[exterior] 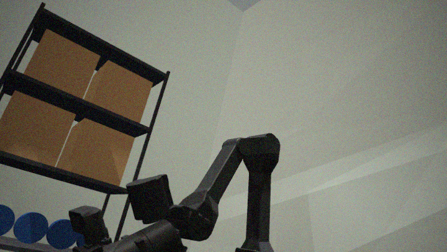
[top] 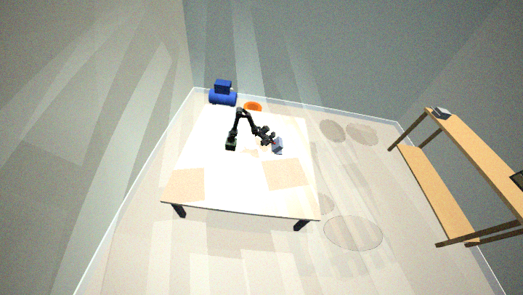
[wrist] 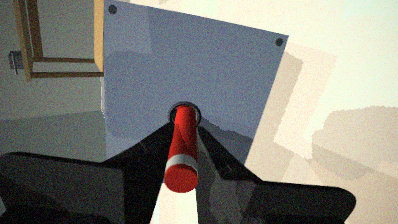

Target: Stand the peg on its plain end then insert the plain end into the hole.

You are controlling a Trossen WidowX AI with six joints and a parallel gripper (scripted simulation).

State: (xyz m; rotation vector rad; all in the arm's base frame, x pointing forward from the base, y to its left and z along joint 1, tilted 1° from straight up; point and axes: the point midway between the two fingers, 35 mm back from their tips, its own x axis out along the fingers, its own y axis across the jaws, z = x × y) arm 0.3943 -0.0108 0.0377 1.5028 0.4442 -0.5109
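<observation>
Right now my gripper tip is 40 mm short of the grey sloped panel and 30 mm above it. Round my gripper tip: red peg 10 mm behind, 10 mm above.
</observation>
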